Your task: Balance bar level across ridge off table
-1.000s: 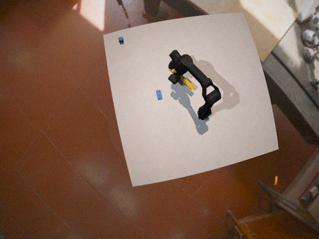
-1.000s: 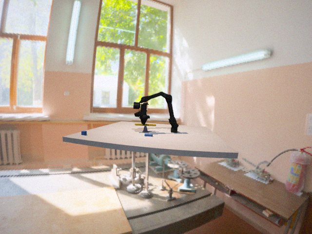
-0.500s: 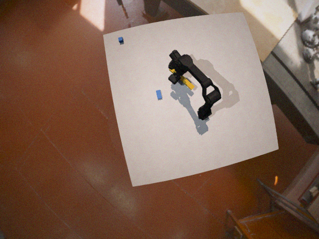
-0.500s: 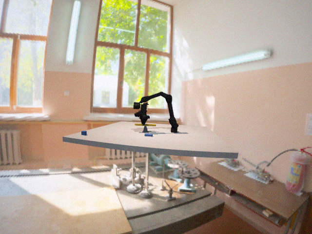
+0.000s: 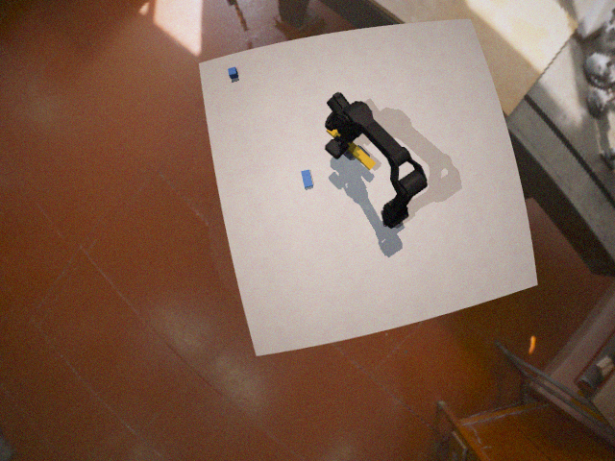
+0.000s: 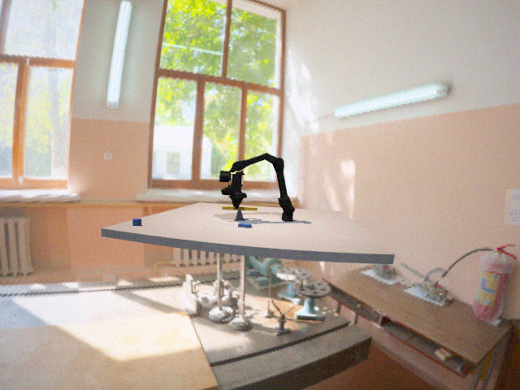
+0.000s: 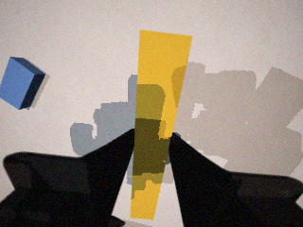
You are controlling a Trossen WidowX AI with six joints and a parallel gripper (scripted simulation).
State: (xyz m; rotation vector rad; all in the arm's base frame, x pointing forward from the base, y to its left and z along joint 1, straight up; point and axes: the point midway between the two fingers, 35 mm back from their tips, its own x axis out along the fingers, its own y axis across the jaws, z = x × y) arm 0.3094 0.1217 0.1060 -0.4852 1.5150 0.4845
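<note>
Right now the yellow bar is 20 mm behind my gripper tip and 20 mm to the right of it. Also, from my gripper tip: blue cube (430 mm ahead, 380 mm to the left, 60 mm below).
</note>
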